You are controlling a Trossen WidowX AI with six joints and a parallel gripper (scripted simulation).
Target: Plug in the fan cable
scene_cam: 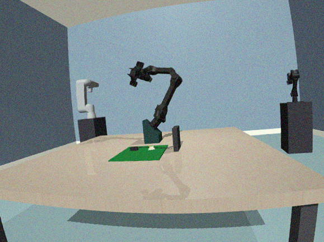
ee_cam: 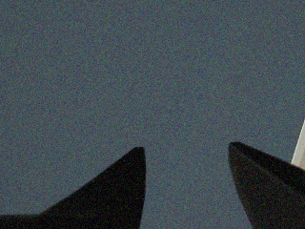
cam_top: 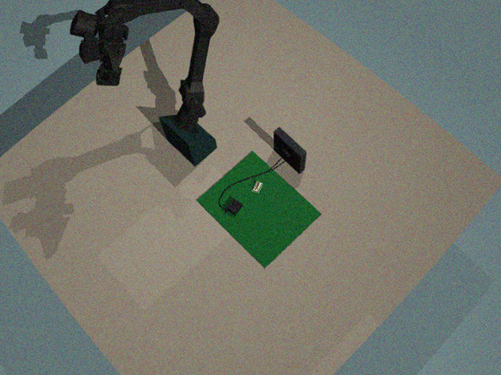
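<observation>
Now: gripper tip 49 cm above the dark fan plug, 28 cm short of it and 13 cm to the right of it. From my gripper tip the other things lie so: green board: 52 cm below, 32 cm ahead, 19 cm to the left; black fan: 45 cm below, 36 cm to the left, 24 cm ahead; white four-pin fan header: 50 cm below, 26 cm ahead, 22 cm to the left.
</observation>
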